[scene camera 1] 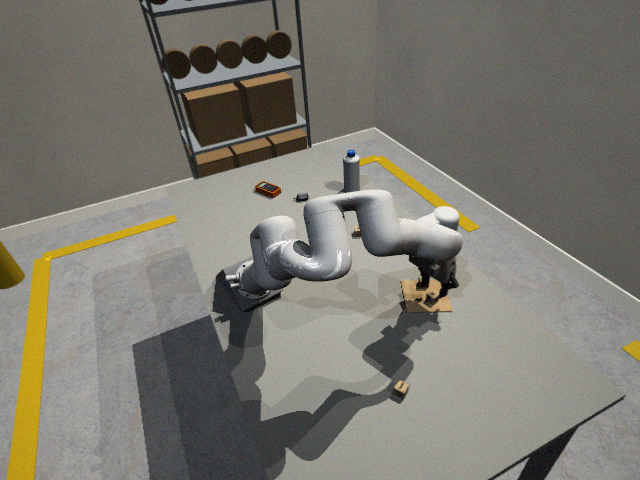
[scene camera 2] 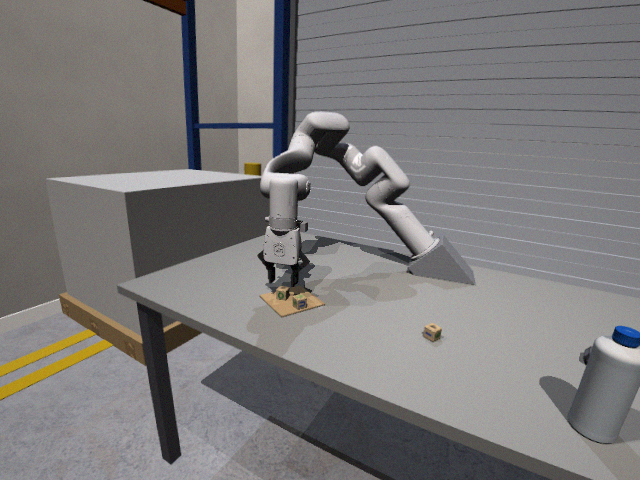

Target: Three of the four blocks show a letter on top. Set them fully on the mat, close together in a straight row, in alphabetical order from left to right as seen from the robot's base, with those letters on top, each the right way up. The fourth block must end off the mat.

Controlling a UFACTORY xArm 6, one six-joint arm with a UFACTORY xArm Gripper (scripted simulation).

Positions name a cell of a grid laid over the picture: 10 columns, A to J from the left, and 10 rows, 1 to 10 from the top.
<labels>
A brown mat shows in scene camera 1 (G7) and in scene camera 2 (E7).
</labels>
